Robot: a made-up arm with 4 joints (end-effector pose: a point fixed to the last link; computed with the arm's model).
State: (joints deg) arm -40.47 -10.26 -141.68 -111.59
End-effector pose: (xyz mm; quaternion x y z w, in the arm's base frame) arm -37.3 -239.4 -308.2 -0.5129 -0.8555 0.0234 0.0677
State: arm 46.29 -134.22 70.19 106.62
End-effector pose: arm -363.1 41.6 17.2 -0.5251 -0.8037 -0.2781 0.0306
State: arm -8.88 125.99 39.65 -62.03
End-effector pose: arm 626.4 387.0 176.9 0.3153 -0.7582 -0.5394 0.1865
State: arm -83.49 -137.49 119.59 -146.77
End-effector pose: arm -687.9 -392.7 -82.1 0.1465 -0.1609 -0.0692 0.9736
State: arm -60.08 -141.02 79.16 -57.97
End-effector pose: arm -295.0 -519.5 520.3 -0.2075 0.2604 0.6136 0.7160
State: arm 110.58 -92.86 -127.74 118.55
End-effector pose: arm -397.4 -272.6 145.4 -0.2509 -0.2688 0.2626 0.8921
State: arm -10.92 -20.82 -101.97 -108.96
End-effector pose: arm 20.0 -122.5 121.0 0.3732 0.7407 -0.5174 0.2109
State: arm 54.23 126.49 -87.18 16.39
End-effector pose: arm 396.4 -101.0 -32.8 0.0843 -0.3102 0.8957 0.3072
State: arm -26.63 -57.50 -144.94 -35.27
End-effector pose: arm -366.7 -255.3 23.7 -0.7586 -0.4999 0.4131 0.0637
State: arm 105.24 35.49 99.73 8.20
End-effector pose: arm -24.0 -612.5 162.6 0.9493 0.2372 0.0001 0.2064
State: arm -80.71 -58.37 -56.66 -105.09
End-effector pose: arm 59.9 34.3 365.0 0.1160 0.9357 -0.1901 0.2736
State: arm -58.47 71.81 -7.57 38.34
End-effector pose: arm 227.0 313.0 -156.2 0.2430 -0.6451 -0.0150 0.7243
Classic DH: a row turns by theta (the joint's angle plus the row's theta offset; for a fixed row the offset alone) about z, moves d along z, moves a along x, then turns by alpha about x. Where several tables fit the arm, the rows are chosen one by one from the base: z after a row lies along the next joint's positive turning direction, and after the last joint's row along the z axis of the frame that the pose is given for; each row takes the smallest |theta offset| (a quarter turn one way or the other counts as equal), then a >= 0, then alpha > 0; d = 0 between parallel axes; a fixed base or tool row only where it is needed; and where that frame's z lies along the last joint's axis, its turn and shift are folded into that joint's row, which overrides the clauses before.
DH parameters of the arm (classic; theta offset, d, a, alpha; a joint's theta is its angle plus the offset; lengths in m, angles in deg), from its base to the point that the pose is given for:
base (fixed): -90 0.051 0 90
joint 1: -90 0.024 0.087 -90
joint 2: 0 -0.037 0.352 90
joint 3: -90 0.021 0.228 90
joint 4: -70.78 0 -0.3251 0
tool (fixed): -19.22 0.03 0 0

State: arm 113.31 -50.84 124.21 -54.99
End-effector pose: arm -757.9 -223.0 335.7 0.8996 -0.0135 -0.2368 0.3667
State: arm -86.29 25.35 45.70 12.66
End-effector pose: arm -133.5 554.9 113.0 0.3265 -0.1260 -0.0983 0.9316
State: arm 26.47 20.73 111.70 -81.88
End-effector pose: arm 115.2 -530.2 -730.6 -0.6073 -0.7021 -0.3221 0.1854
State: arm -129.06 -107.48 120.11 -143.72
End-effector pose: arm -832.3 119.8 -91.1 0.4493 -0.0986 -0.3537 0.8144
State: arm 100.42 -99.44 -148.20 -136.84
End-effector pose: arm -149.4 -118.9 497.3 -0.4962 -0.0853 0.7815 0.3686
